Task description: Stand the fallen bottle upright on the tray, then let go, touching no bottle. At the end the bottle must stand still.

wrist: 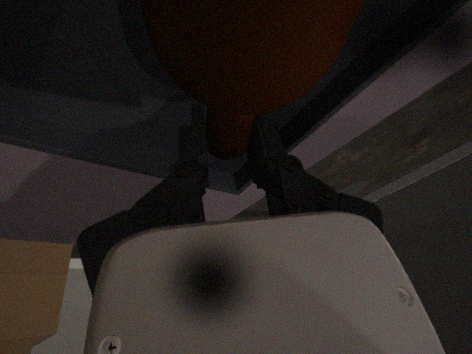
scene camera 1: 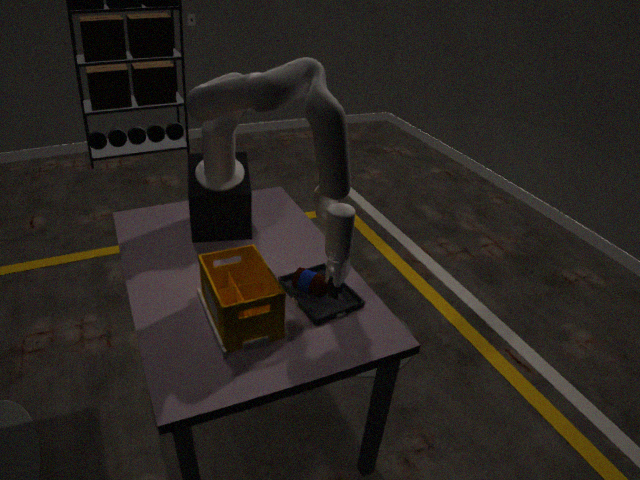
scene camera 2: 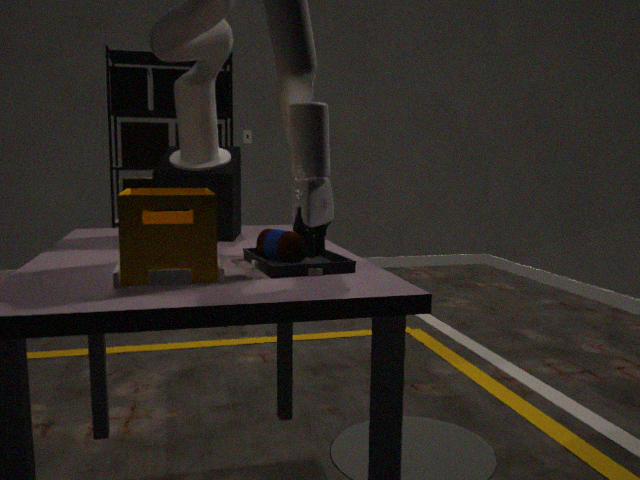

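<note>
The fallen bottle (scene camera 1: 309,281) (scene camera 2: 279,245) (wrist: 250,55), dark red-brown with a blue band, lies on its side on the black tray (scene camera 1: 321,313) (scene camera 2: 336,268) (wrist: 75,110). Its neck points towards my gripper. My gripper (scene camera 1: 333,290) (scene camera 2: 313,249) (wrist: 225,122) reaches down over the tray and is shut on the bottle's neck, with one dark finger on each side of it in the wrist view. The far end of the bottle is cut off in the wrist view.
A yellow crate (scene camera 1: 258,322) (scene camera 2: 168,248) (wrist: 30,290) with inner dividers stands on a pale base left of the tray. Both stand on the pinkish table (scene camera 1: 310,361) (scene camera 2: 258,297). The tray lies near the table's right edge. A black pedestal (scene camera 1: 222,217) carries the arm at the back.
</note>
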